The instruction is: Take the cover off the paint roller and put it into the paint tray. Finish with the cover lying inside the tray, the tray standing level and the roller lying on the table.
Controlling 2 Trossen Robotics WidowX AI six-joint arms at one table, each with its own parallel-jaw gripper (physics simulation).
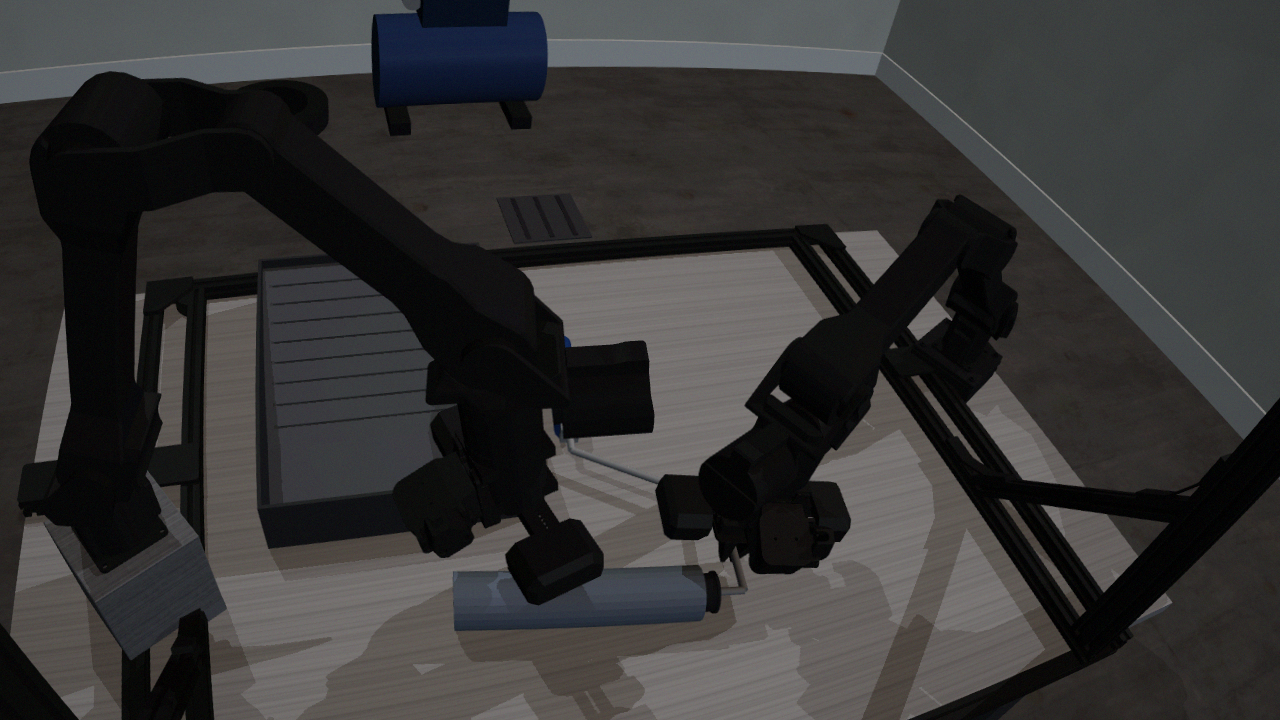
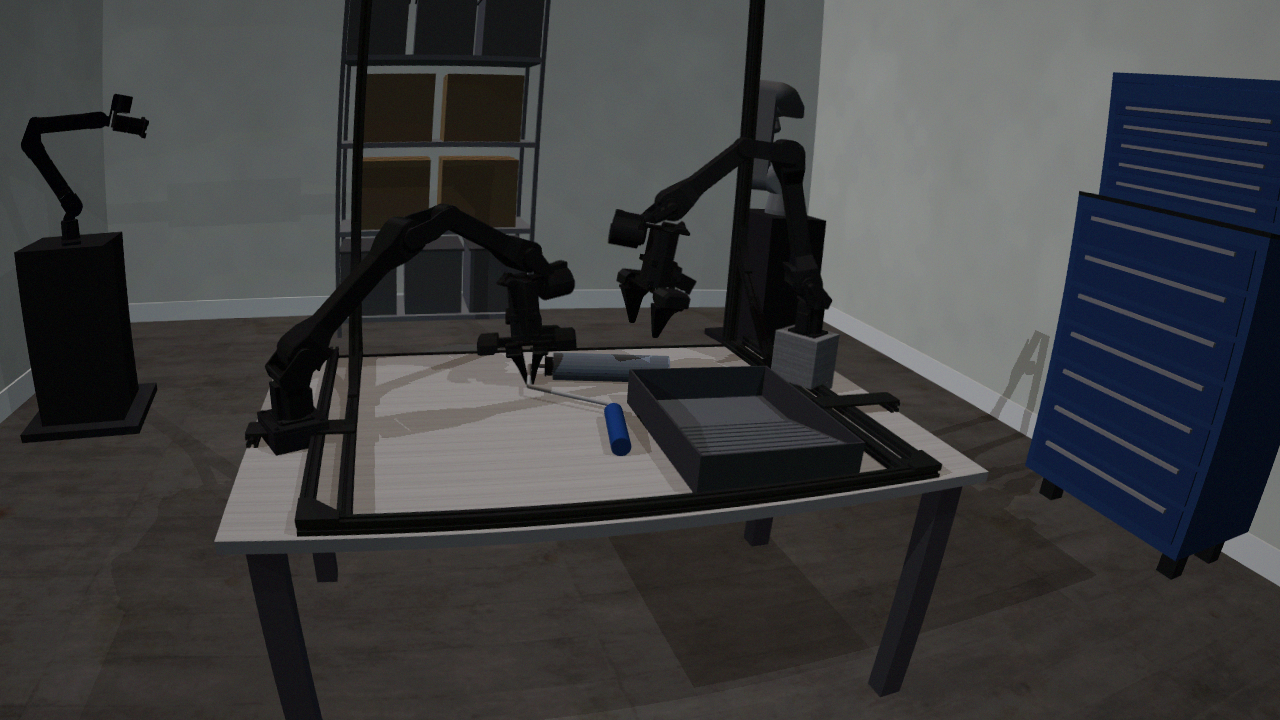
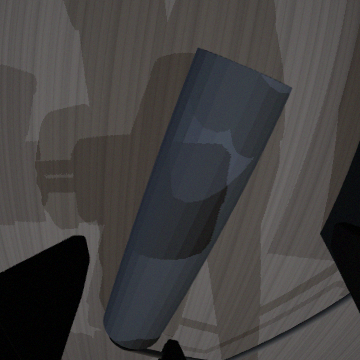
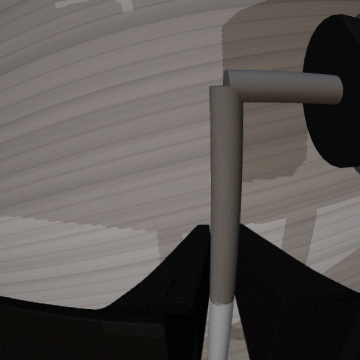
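Seen in the pictures: left gripper, fingertip midpoint: (image 2: 643, 330) (image 3: 214, 244); right gripper, fingertip midpoint: (image 1: 726, 558) (image 3: 170, 341) (image 4: 218, 235); left arm's base, link origin: (image 1: 119, 528) (image 2: 808, 332); right arm's base, link origin: (image 1: 959, 350) (image 2: 291, 416).
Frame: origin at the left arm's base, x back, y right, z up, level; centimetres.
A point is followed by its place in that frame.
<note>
The grey-blue cover (image 1: 623, 599) @(x -30.8, y 30.8, z -7.0 cm) (image 2: 605, 366) @(x -31.8, y 26.2, z -8.1 cm) (image 3: 200, 171) @(x -24.4, y 23.5, z -6.5 cm) lies on the table, still on the paint roller, whose black end cap (image 1: 713, 592) @(x -37.8, y 36.1, z -7.6 cm) (image 4: 333, 96) @(x -39.3, y 35.9, z -8.8 cm) shows at its right end. My right gripper (image 1: 736, 556) @(x -44.4, y 33.9, z -11.2 cm) (image 2: 526, 366) @(x -44.4, y 33.9, z -11.2 cm) (image 4: 218, 235) @(x -44.4, y 33.9, z -11.2 cm) is shut on the roller's grey wire frame (image 1: 616, 467) @(x -44.0, y 19.1, z -9.5 cm) (image 2: 566, 395) @(x -46.0, y 22.1, z -9.7 cm) (image 4: 225, 161) @(x -42.4, y 36.6, z -8.9 cm) close to the cap. The roller's blue handle (image 2: 617, 429) @(x -51.9, y 4.1, z -8.6 cm) lies beside the dark paint tray (image 1: 330, 343) @(x -32.3, y -14.9, z -8.9 cm) (image 2: 745, 467) @(x -49.5, y -18.9, z -7.7 cm). My left gripper (image 1: 495, 539) @(x -24.8, y 23.2, z -1.2 cm) (image 2: 653, 310) @(x -24.8, y 23.2, z -1.2 cm) (image 3: 214, 244) @(x -24.8, y 23.2, z -1.2 cm) is open and hangs above the cover, clear of it.
A black frame rail (image 1: 652, 246) @(x -78.8, y -4.0, z -10.1 cm) (image 2: 602, 509) @(x -70.8, y -10.9, z -10.1 cm) runs around the table top. A grey block (image 2: 805, 356) @(x -5.0, y -2.7, z -3.6 cm) stands behind the tray. A blue tank (image 1: 459, 57) and a floor grate (image 1: 543, 217) are on the floor behind. A shelf rack (image 2: 352, 143) stands at the wall.
</note>
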